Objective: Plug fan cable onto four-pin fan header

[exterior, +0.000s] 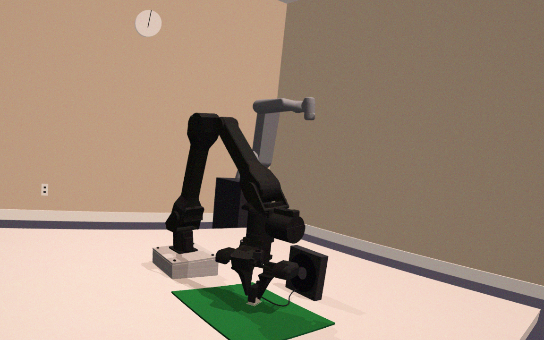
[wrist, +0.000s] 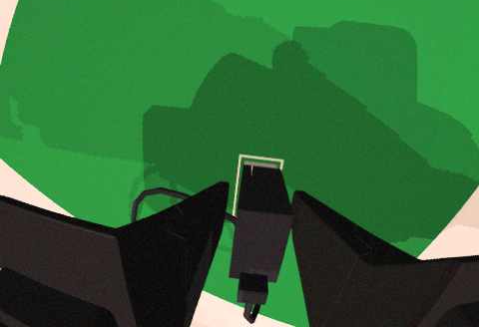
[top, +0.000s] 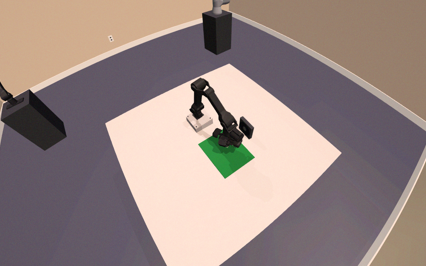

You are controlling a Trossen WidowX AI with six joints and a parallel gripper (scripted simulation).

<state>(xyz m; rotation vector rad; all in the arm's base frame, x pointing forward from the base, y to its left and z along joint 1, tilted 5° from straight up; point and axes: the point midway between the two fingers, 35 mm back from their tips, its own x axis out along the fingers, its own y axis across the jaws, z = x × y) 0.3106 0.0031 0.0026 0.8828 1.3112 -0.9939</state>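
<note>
Now: gripper tip 10 mm to the right of the black fan plug and 10 mm below it. The rest, counted from my gripper tip: green board (40 mm below, 30 mm to the right, 20 mm ahead); then black fan (160 mm to the left, 40 mm above).
</note>
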